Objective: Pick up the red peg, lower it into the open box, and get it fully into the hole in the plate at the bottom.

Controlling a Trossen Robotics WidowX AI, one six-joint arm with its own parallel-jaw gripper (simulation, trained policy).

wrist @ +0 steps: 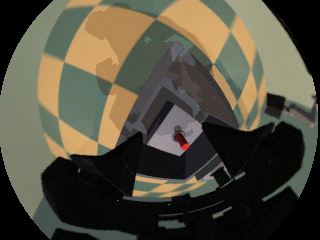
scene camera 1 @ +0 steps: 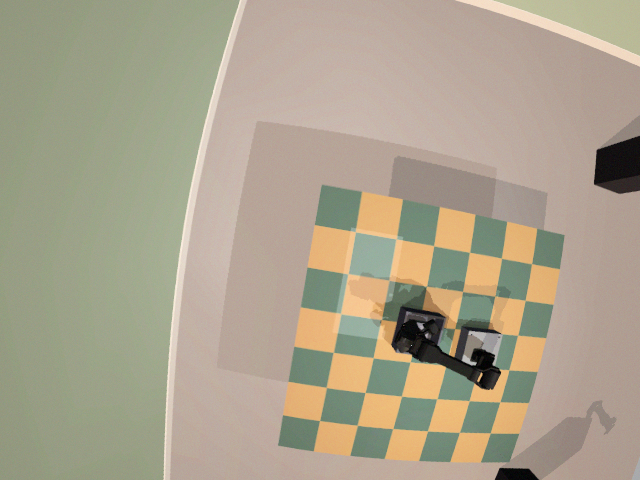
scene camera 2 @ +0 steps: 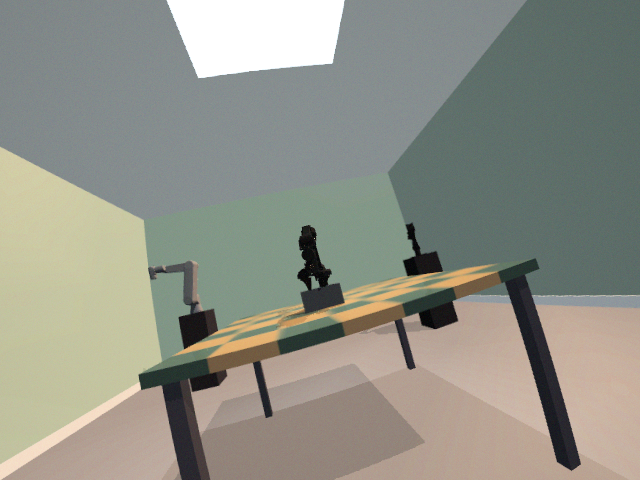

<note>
I see my gripper [wrist: 172,130], a box [scene camera 2: 331,295] and a grey plate [wrist: 171,119].
The box also shows in the wrist view [wrist: 179,78] and in scene camera 1 [scene camera 1: 405,313]. Scene camera 2 misses the grey plate, which is hidden by the box.
</note>
